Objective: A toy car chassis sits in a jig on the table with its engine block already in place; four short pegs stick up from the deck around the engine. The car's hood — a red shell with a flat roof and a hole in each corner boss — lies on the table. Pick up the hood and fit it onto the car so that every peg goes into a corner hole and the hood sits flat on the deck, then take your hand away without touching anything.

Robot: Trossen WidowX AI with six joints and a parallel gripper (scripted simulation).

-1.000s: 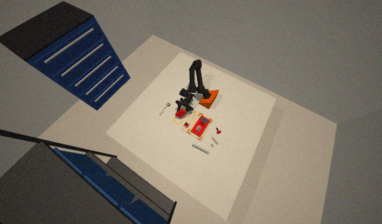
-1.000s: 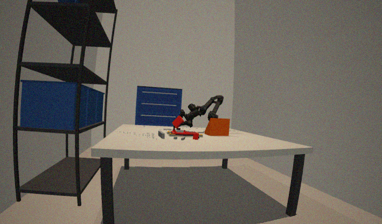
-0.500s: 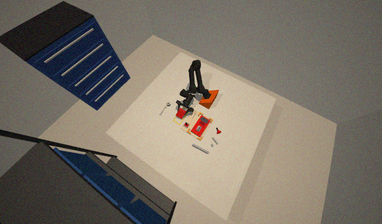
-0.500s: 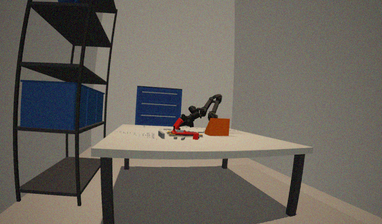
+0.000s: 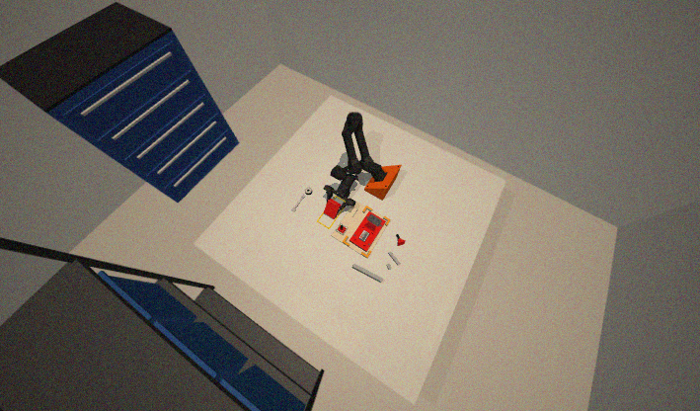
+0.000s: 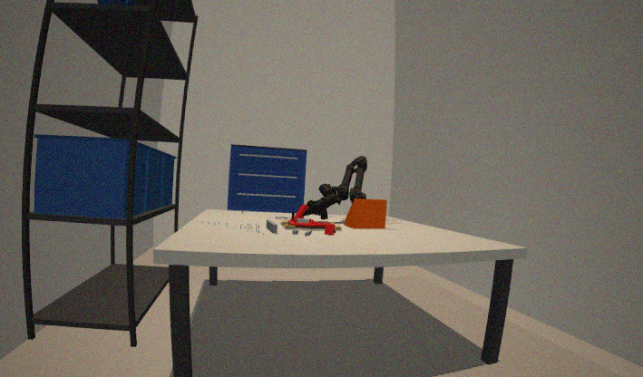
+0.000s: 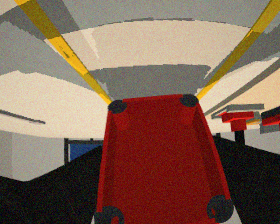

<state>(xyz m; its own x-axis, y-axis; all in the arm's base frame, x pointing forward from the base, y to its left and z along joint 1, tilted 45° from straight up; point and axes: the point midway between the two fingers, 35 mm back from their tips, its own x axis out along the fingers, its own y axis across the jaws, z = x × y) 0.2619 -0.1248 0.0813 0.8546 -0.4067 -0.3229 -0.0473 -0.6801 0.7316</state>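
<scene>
My gripper tip is now 10 mm below the red hood. Also, from my gripper tip: grey engine block: 230 mm to the left, 50 mm ahead, 20 mm below; wrench-like tool: 190 mm to the right, 50 mm ahead, 40 mm below.
</scene>
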